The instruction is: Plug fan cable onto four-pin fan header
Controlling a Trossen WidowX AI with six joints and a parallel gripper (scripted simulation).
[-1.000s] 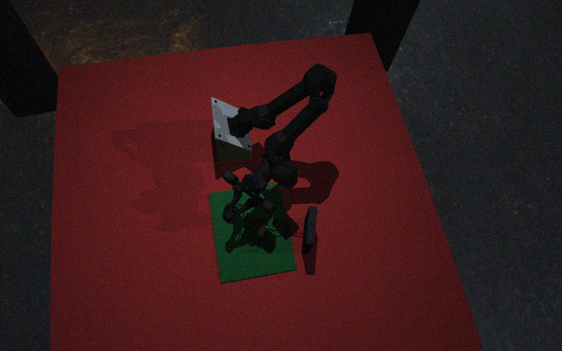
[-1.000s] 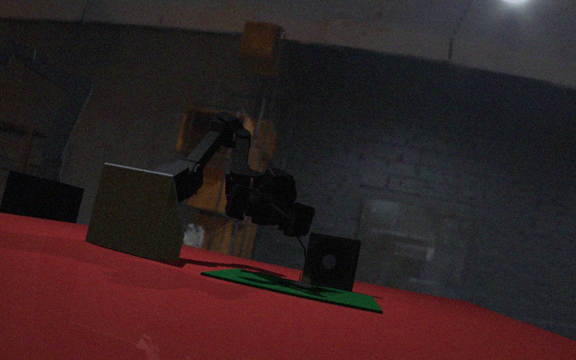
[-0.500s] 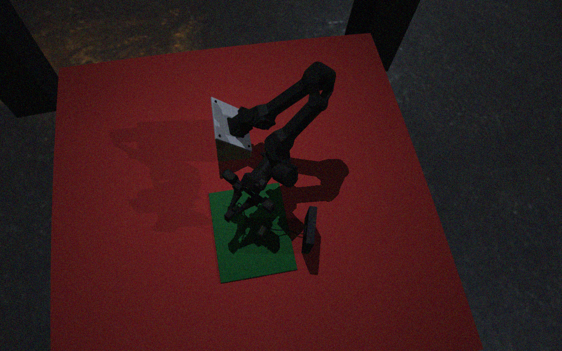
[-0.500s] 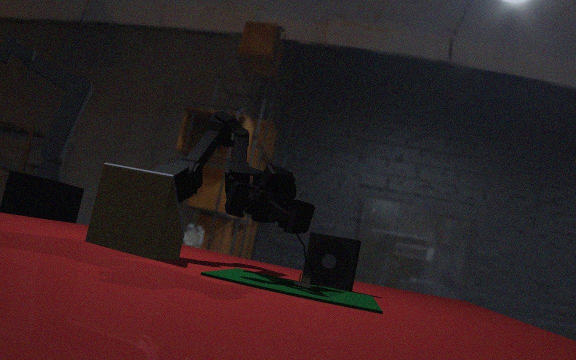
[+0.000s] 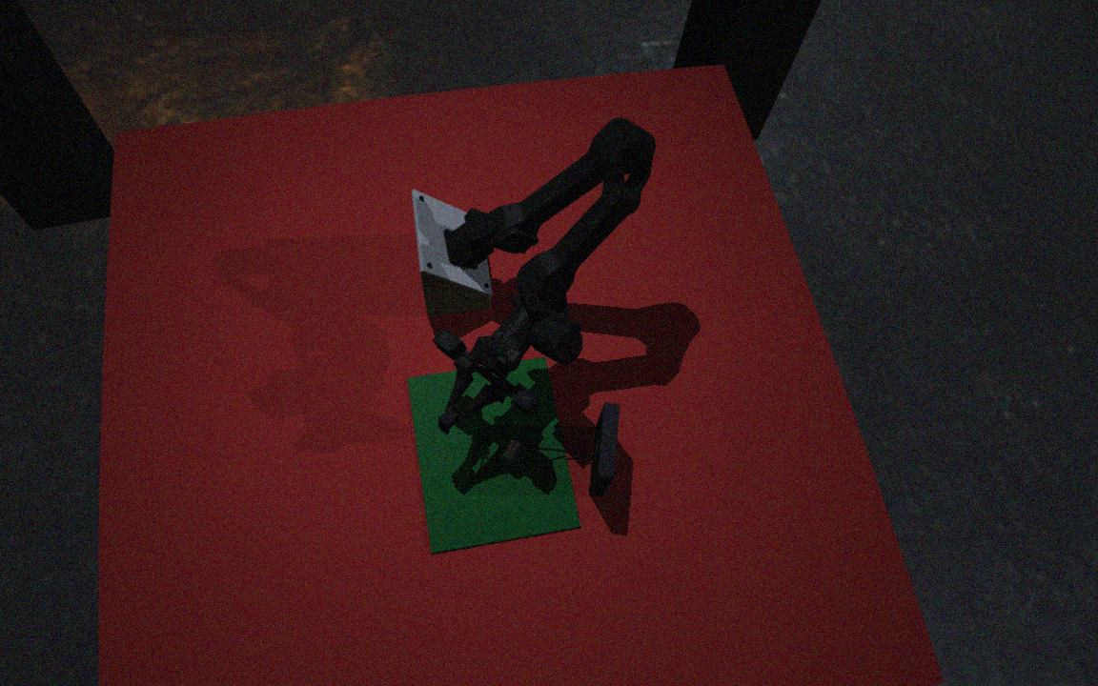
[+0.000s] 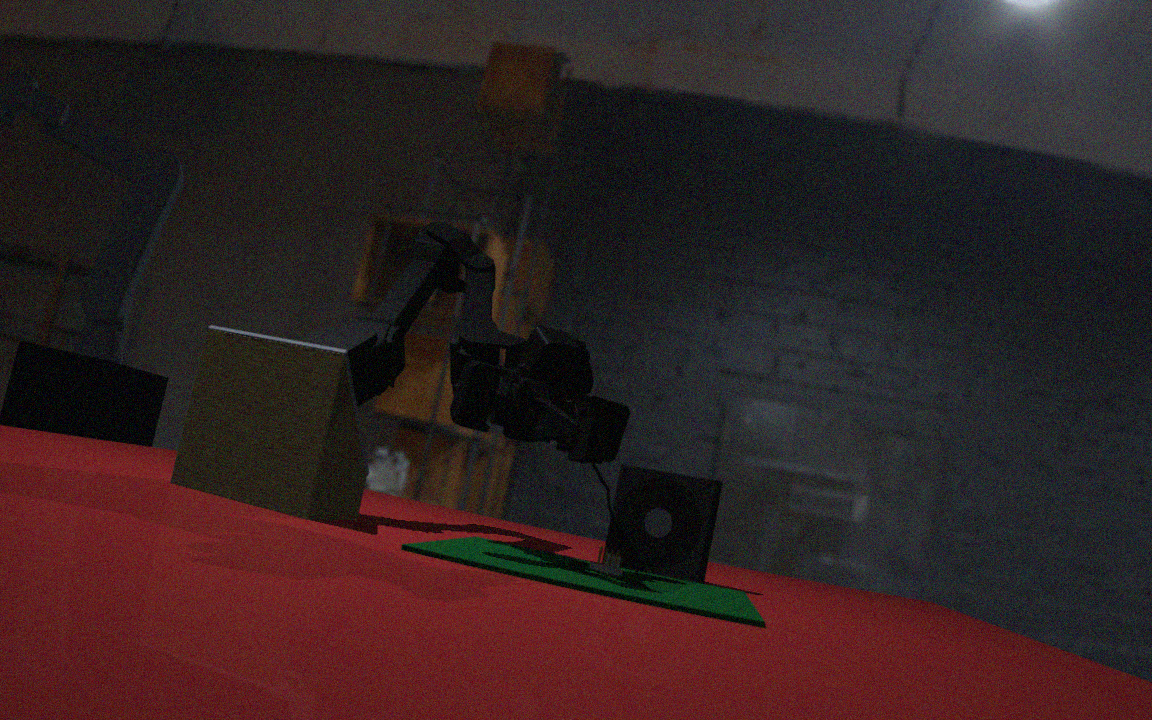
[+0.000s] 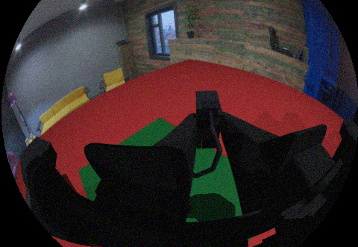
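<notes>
Now: the green board 14 cm below my gripper tip, 6 cm to the left of it and 3 cm ahead of it. Also, from my gripper tip: black plug 1 cm below; then four-pin header 13 cm below, 9 cm to the left, 4 cm ahead; then black fan 22 cm to the left, 8 cm ahead, 7 cm below.
</notes>
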